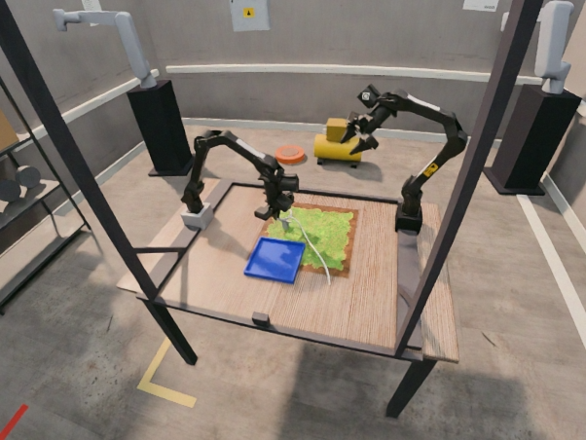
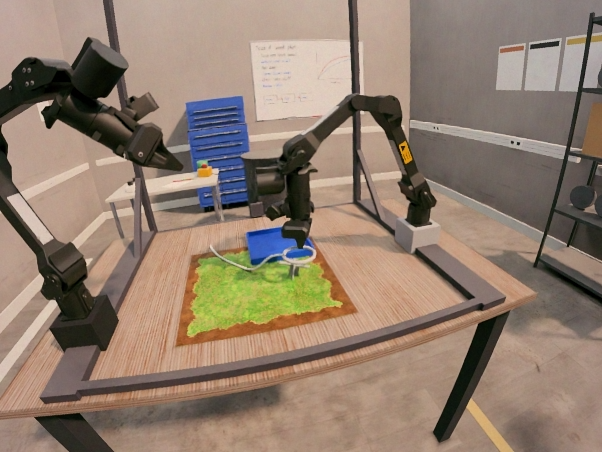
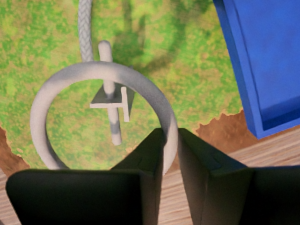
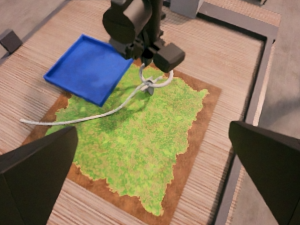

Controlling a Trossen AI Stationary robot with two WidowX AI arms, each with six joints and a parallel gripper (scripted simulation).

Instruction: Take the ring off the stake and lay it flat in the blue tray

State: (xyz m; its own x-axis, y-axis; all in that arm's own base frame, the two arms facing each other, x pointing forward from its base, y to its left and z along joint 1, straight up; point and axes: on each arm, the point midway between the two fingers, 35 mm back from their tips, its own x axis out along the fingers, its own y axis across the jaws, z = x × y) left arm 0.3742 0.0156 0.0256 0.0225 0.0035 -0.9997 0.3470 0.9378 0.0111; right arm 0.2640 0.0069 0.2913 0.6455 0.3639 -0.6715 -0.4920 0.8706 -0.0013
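Right now the white ring is 3 cm below my left hand, 3 cm ahead of it and 2 cm to the right of it. Round my left hand: grey stake (8 cm below, 3 cm to the right, 2 cm ahead); blue tray (17 cm behind, 9 cm below, 1 cm to the right); green mat (13 cm to the right, 12 cm below, 1 cm behind).
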